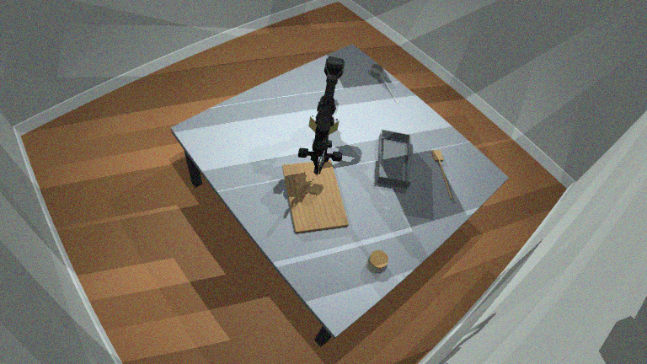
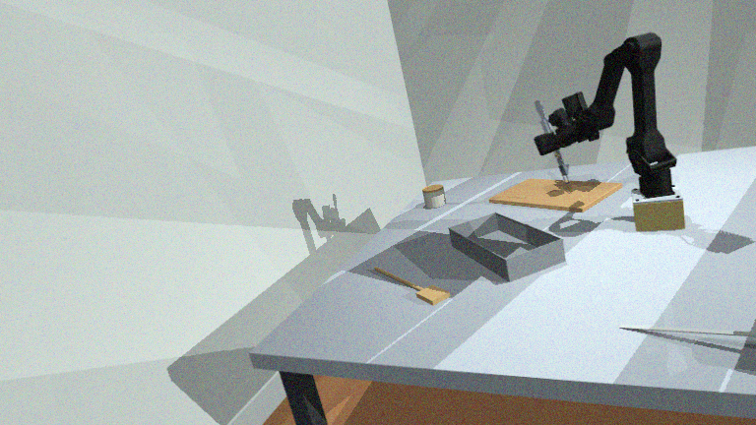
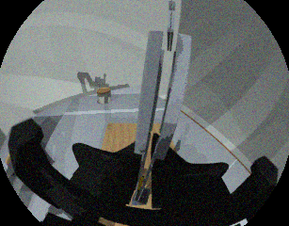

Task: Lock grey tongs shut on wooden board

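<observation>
Right now the wooden board is 170 mm below my gripper tip. From my gripper tip the other things lie so: grey roasting tin (160 mm ahead, 430 mm to the left, 140 mm below); then small wooden cup (420 mm ahead, 90 mm to the right, 140 mm below).
</observation>
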